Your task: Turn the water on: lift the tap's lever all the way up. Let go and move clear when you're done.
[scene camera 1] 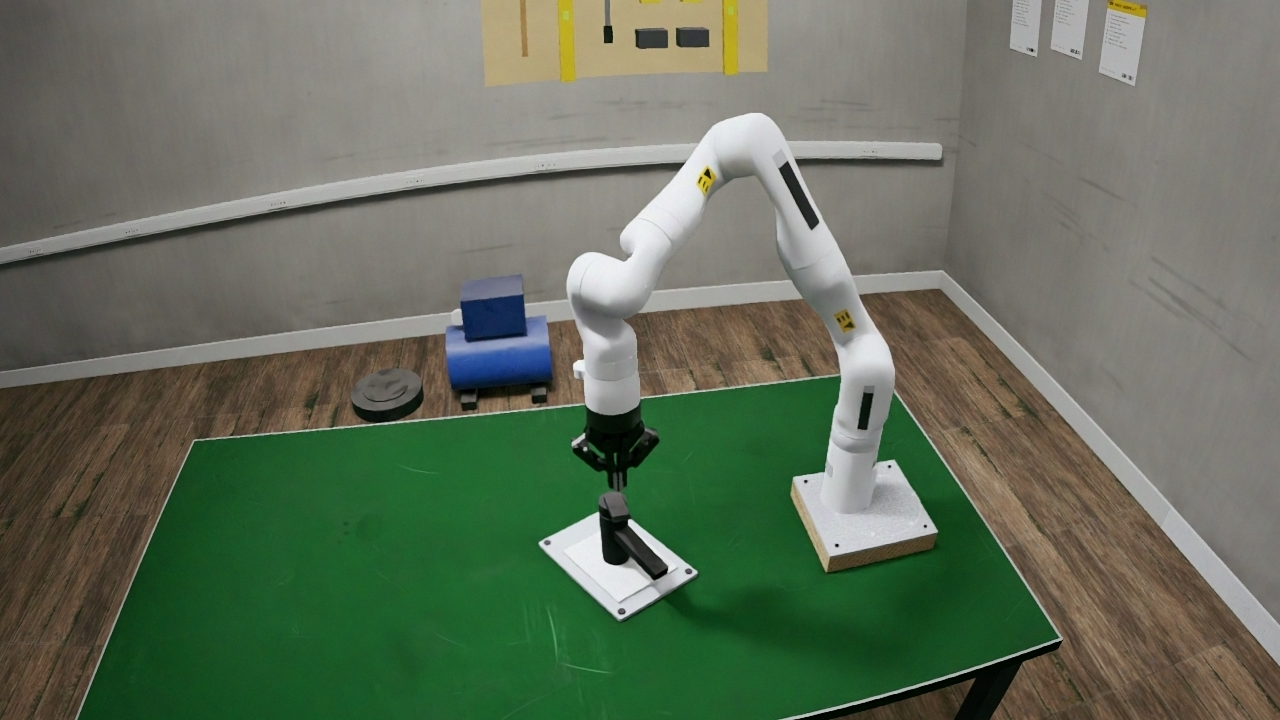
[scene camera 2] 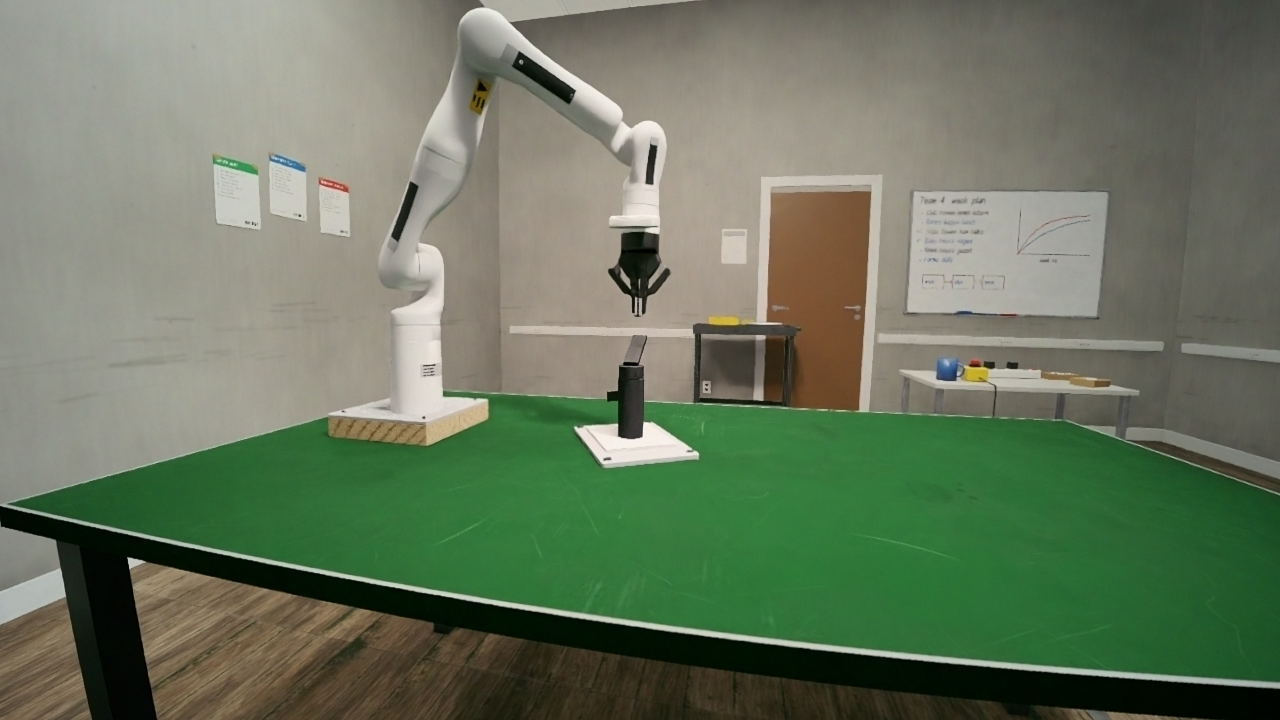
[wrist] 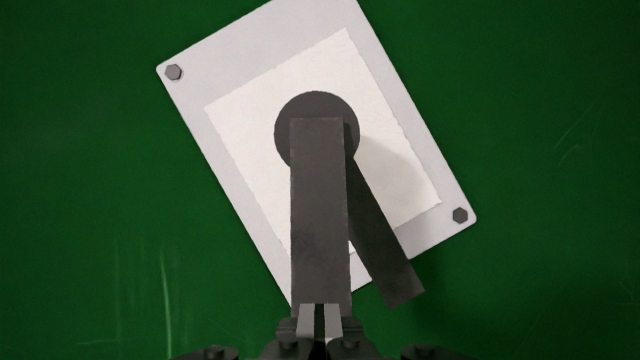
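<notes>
There is a lever (wrist: 319, 241) that I can see. I also see my gripper (wrist: 319, 330) in that same view. Scene camera 1 shows my gripper (scene camera 1: 617, 488), and scene camera 2 shows my gripper (scene camera 2: 638, 316) as well.
</notes>
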